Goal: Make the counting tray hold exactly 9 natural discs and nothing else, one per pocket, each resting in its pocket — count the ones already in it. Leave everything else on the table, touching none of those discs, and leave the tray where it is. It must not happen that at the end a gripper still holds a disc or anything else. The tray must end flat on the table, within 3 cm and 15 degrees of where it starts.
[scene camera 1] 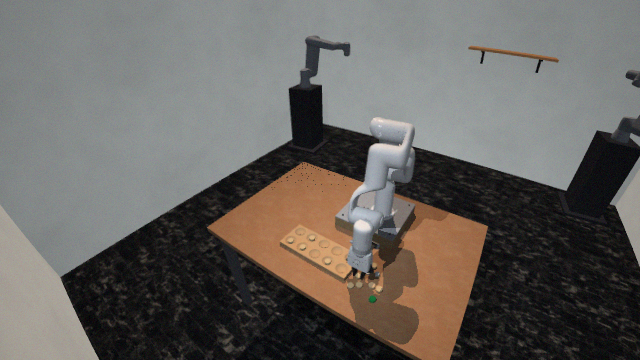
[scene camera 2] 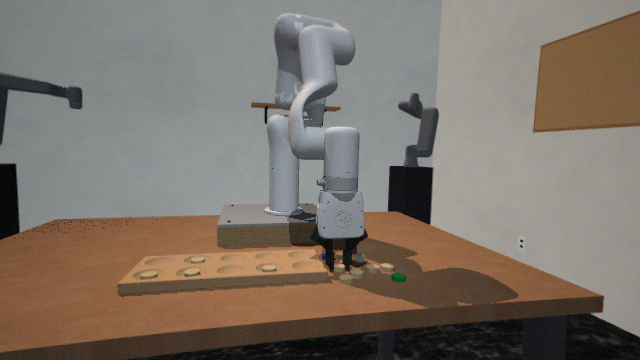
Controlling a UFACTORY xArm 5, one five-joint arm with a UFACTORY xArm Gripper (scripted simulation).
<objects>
A wooden counting tray shows in scene camera 1 and in scene camera 2. The same spot on the wooden counting tray: (scene camera 2: 214, 272) is (scene camera 1: 307, 252).
</objects>
